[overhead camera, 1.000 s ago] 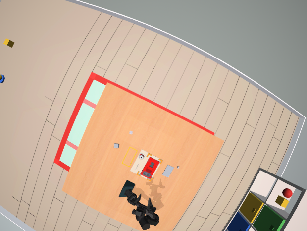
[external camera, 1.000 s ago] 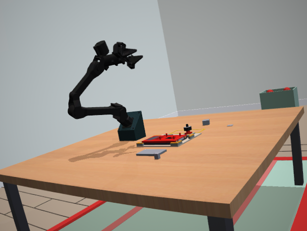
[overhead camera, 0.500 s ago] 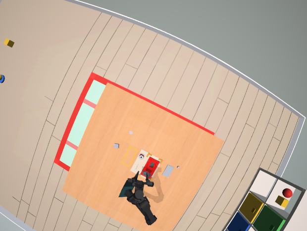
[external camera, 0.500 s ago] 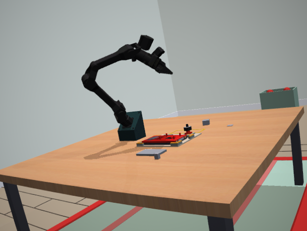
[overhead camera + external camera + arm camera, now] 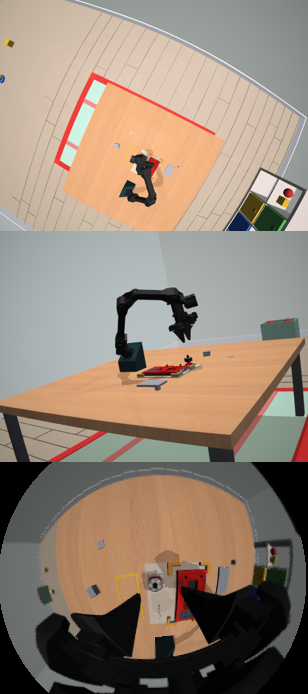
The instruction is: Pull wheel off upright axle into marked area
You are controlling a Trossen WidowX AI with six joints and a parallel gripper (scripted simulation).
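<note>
My gripper tip is now 90 mm above the wheel, 10 mm to the right of it and 10 mm past it. The rest, counted from my gripper tip: upright axle: 100 mm below, 10 mm to the left, 10 mm behind; then grey block: 270 mm to the left, 120 mm below, 20 mm behind; then thin grey chip: 190 mm to the left, 150 mm ahead, 130 mm below.
</note>
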